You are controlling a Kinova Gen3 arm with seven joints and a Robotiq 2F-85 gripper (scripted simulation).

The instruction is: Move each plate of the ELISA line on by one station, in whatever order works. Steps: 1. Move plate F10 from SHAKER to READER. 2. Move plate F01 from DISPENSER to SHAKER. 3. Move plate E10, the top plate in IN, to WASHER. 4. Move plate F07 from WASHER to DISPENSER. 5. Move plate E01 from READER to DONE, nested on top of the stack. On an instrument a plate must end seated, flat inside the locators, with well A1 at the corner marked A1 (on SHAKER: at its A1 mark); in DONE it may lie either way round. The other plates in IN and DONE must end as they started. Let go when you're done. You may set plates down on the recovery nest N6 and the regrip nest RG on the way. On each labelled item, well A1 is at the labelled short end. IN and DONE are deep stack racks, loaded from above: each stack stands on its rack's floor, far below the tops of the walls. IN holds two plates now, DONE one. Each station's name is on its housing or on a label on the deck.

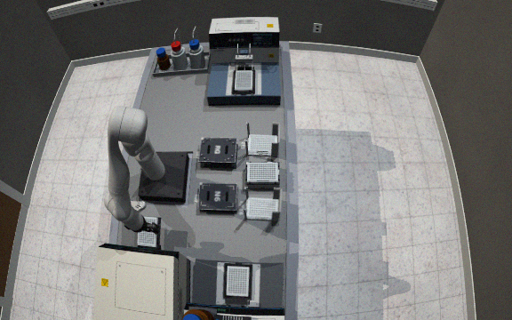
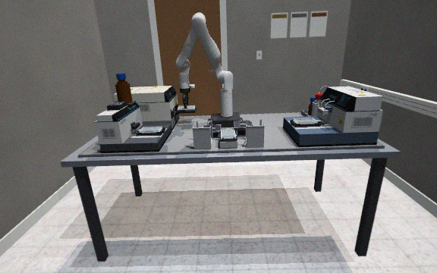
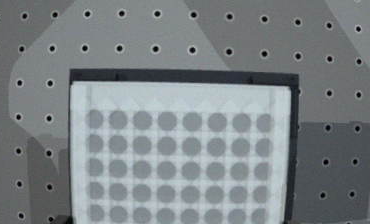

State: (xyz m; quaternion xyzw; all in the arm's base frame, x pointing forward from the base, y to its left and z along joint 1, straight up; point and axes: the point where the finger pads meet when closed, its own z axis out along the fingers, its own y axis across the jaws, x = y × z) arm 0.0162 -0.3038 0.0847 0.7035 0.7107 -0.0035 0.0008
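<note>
Right now my hand is 30 mm above the dark pull-out tray. From my hand the other things lie so: washer nest 370 mm ahead, 780 mm to the left, 50 mm below; regrip nest 270 mm ahead, 410 mm to the left, 70 mm below.
</note>
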